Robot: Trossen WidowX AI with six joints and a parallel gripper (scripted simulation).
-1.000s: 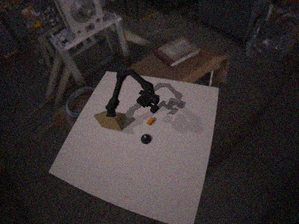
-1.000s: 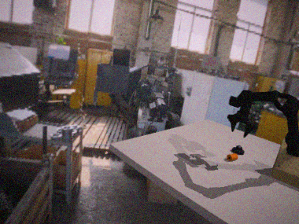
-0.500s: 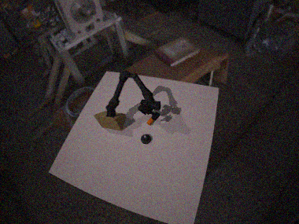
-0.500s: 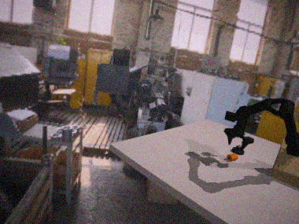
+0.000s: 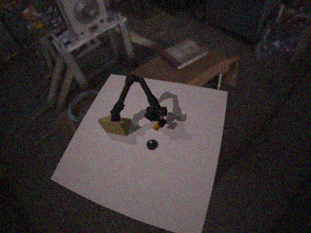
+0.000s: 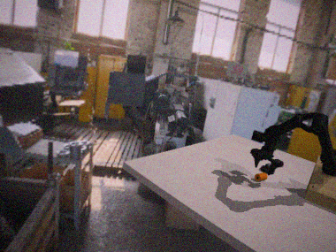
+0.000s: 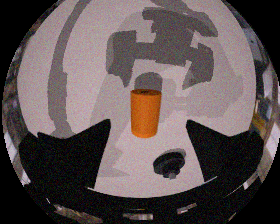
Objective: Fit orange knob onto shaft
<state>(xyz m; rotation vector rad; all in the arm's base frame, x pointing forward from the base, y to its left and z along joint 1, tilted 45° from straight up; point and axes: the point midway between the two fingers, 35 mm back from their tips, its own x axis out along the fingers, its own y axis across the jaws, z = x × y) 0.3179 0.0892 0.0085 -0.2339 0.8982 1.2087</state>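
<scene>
Right now my gripper tip is 30 mm above the orange knob, 10 mm to the left of it and 10 mm past it. From my gripper tip the other things lie so: round dark pedestal 170 mm to the right, 20 mm below, 10 mm behind.
</scene>
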